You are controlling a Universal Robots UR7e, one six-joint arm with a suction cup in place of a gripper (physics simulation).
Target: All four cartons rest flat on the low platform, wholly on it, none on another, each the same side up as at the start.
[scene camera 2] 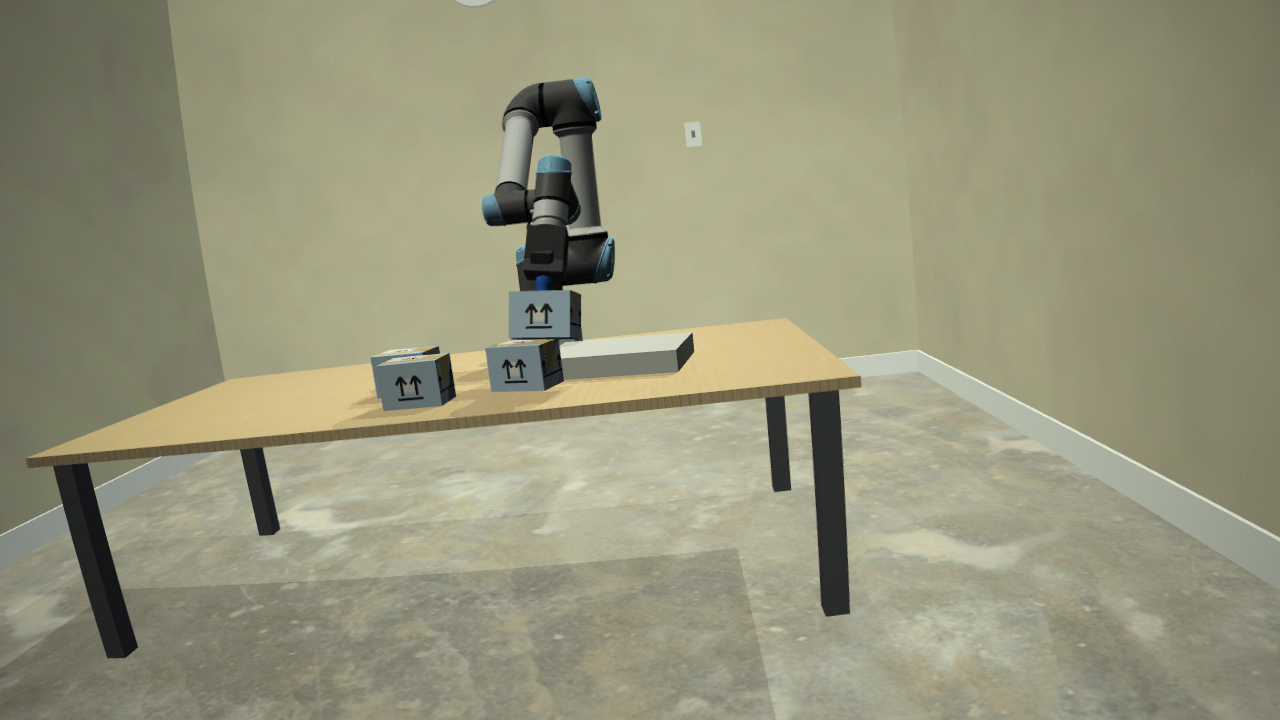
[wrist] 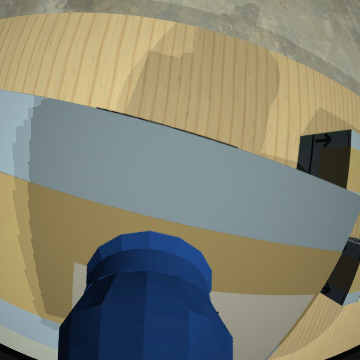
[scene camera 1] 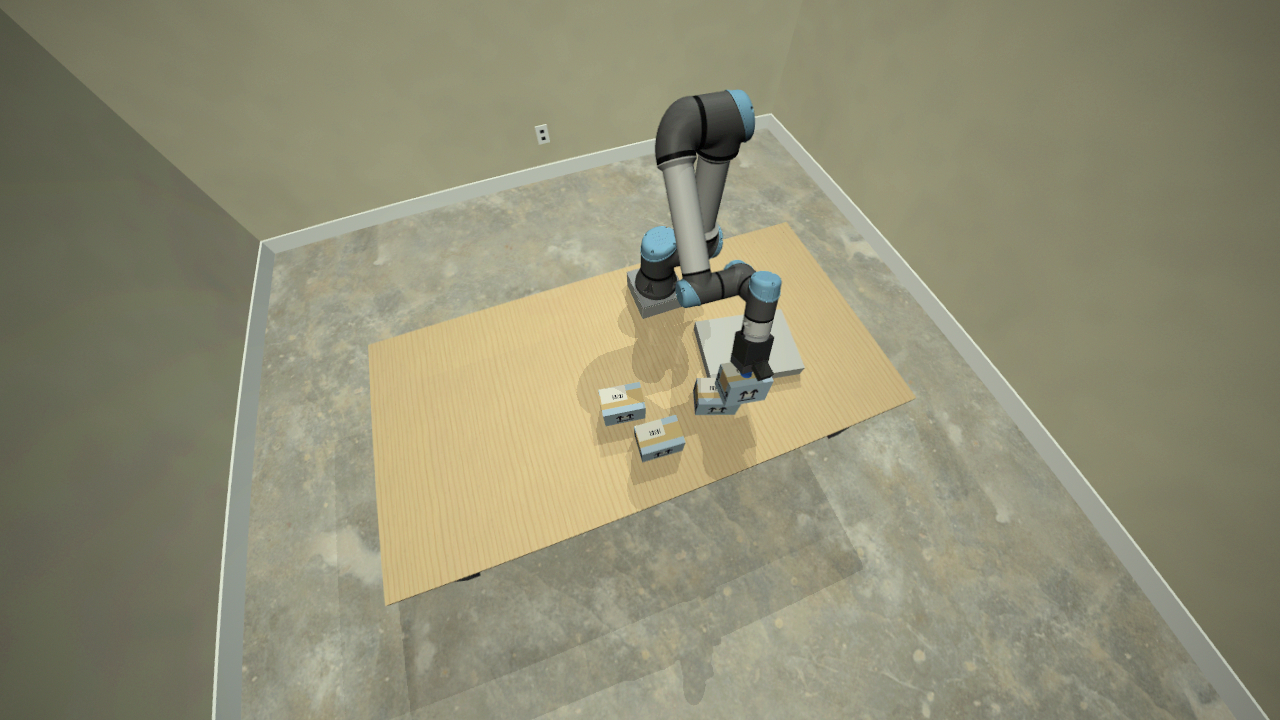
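Where they show: hand, its tool point: (scene camera 2: 542,298) (wrist: 152,251) (scene camera 1: 745,377); arm's base, origin of its link: (scene camera 1: 656,283).
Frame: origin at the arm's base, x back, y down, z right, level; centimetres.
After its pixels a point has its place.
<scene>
My suction gripper (scene camera 1: 745,372) @[y -11.4, x -49.2, z -7.1 cm] (scene camera 2: 543,283) (wrist: 147,300) is shut on a blue-grey and tan carton (scene camera 1: 747,388) @[y -11.8, x -52.7, z -5.7 cm] (scene camera 2: 539,313) @[y -8.7, x -53.5, z -6.6 cm] (wrist: 175,175) @[y -13.1, x -51.6, z -6.9 cm], which hangs upright from the blue cup. The held carton overlaps a second carton (scene camera 1: 713,407) @[y -0.3, x -51.0, z 2.2 cm] (scene camera 2: 514,368) @[y 2.3, x -51.4, z 0.4 cm] in scene camera 1 and shows just above it in scene camera 2. I cannot tell whether they touch. A third carton (scene camera 1: 622,410) @[y -2.3, x -42.3, z 28.6 cm] (scene camera 2: 402,352) @[y -2.3, x -40.1, z 27.7 cm] and a fourth carton (scene camera 1: 659,440) @[y -2.3, x -54.9, z 21.9 cm] (scene camera 2: 416,385) @[y 2.5, x -57.8, z 19.9 cm] rest on the table to the left. The low grey platform (scene camera 1: 787,344) @[y 2.5, x -39.2, z -32.7 cm] (scene camera 2: 622,358) @[y 3.5, x -46.8, z -22.0 cm] is beside the second carton and has no carton resting on it.
The wooden table (scene camera 1: 465,429) @[y 7.3, x -26.4, z 77.5 cm] (scene camera 2: 241,407) @[y 7.3, x -34.4, z 73.1 cm] (wrist: 60,55) @[y 7.3, x -64.1, z -17.7 cm] carries the arm's base (scene camera 1: 657,300) @[y 0.1, x -7.3, z 2.5 cm] behind the cartons. The table's front edge runs close to the fourth carton. Parts of other cartons show at the right of the wrist view.
</scene>
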